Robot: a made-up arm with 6 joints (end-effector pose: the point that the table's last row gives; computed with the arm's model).
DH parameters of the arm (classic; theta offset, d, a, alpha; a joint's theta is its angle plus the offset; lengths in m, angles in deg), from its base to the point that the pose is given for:
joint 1: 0 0.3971 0.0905 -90
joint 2: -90 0 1.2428 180
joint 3: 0 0 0.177 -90
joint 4: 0 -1.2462 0 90
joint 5: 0 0 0 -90
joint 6: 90 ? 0 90
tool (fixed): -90 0 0 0
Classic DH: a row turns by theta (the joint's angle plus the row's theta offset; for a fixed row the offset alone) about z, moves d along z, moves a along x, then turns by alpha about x.
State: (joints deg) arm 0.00 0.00 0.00 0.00 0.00 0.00
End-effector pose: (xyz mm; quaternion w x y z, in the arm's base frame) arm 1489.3 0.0 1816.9 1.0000 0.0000 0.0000 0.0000
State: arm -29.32 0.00 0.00 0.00 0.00 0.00
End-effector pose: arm 1298.5 -729.3 1816.9 0.9674 0.0000 0.0000 -0.2531
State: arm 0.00 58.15 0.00 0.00 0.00 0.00
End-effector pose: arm 2034.7 0.0 -41.9 0.8740 0.0000 0.4860 0.0000
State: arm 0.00 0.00 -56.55 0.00 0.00 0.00
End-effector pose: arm 1009.2 0.0 570.4 0.8807 0.0000 0.4737 0.0000
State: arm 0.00 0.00 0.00 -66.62 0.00 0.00
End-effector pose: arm 1489.3 0.0 1816.9 0.8357 0.5492 0.0000 0.0000
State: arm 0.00 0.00 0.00 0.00 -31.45 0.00
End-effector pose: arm 1466.9 0.0 1737.3 0.9626 0.0000 0.2710 0.0000
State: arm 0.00 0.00 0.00 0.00 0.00 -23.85
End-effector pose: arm 1489.3 0.0 1816.9 0.9784 0.2066 0.0000 0.0000
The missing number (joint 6, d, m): -0.1526
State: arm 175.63 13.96 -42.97 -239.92 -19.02 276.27
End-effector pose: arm -1311.1 143.4 548.2 0.0275 -0.4296 -0.3314 0.8396
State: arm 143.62 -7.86 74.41 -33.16 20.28 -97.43
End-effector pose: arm 107.2 -43.1 3034.7 0.5598 -0.5548 -0.4618 -0.4069
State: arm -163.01 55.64 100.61 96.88 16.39 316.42
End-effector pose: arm -1881.3 -619.5 2204.3 0.0727 -0.4468 0.3999 -0.7970
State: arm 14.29 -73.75 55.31 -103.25 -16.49 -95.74
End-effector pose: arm -2069.9 -483.7 1708.4 0.0516 -0.3821 -0.2585 -0.8857
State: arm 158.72 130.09 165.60 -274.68 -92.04 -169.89
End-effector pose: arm -1767.2 851.4 451.4 0.4592 0.6792 0.5020 0.2753
